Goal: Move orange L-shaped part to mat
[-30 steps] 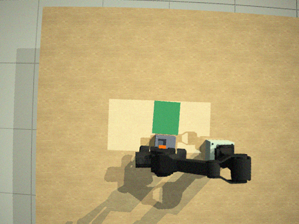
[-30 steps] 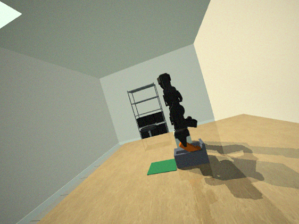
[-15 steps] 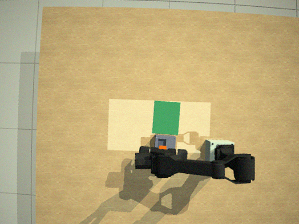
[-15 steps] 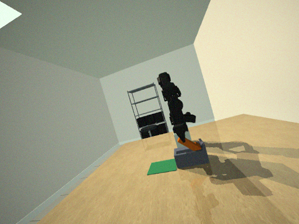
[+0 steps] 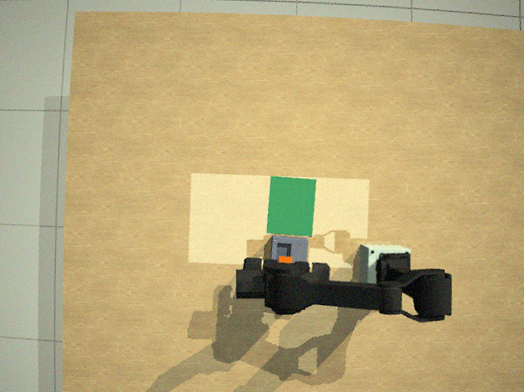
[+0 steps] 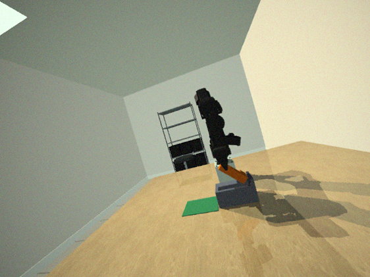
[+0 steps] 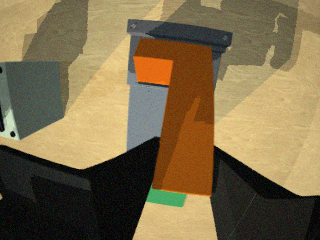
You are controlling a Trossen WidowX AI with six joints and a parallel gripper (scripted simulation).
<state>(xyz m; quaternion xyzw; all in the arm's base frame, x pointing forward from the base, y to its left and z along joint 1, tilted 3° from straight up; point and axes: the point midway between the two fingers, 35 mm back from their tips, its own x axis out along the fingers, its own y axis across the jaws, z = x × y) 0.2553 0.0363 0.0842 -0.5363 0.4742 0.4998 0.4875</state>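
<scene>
The green mat lies 150 mm to the right of my gripper tip and 150 mm below it. The rest, counted from my gripper tip: orange L-shaped part 30 mm to the left, 30 mm below, 20 mm behind.
</scene>
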